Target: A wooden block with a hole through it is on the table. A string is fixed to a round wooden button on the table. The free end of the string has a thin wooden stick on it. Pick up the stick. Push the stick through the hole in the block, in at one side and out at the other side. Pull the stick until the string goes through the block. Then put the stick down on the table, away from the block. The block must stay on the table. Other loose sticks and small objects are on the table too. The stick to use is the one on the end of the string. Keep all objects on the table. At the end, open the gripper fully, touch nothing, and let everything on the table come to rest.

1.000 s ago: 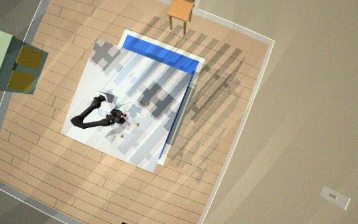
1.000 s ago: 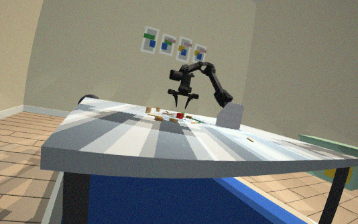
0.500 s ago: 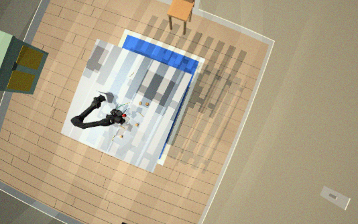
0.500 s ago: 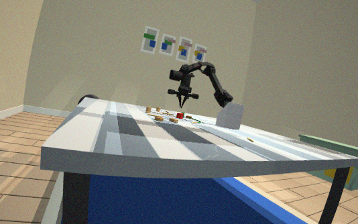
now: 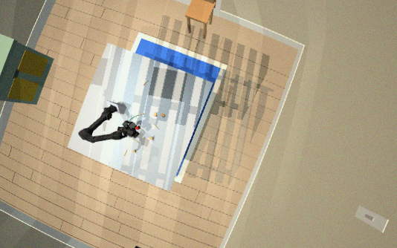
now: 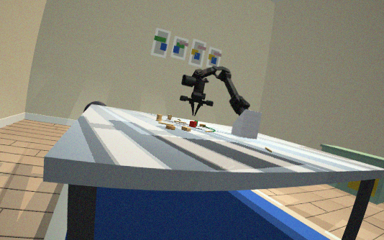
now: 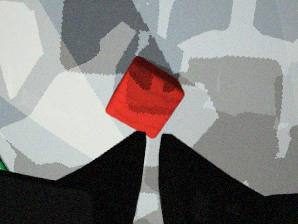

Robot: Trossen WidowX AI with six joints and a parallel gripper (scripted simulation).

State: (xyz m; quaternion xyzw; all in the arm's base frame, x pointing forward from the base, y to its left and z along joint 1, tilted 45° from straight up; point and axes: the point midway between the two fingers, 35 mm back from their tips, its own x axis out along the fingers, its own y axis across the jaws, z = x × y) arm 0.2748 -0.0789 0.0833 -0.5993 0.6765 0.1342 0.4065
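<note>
My gripper tip is 10 mm to the right of the red block and 50 mm above it. From my gripper tip the other things lie so: stick (130 mm behind, 510 mm to the left, 60 mm below); then round wooden button (120 mm behind, 110 mm to the right, 50 mm below).
</note>
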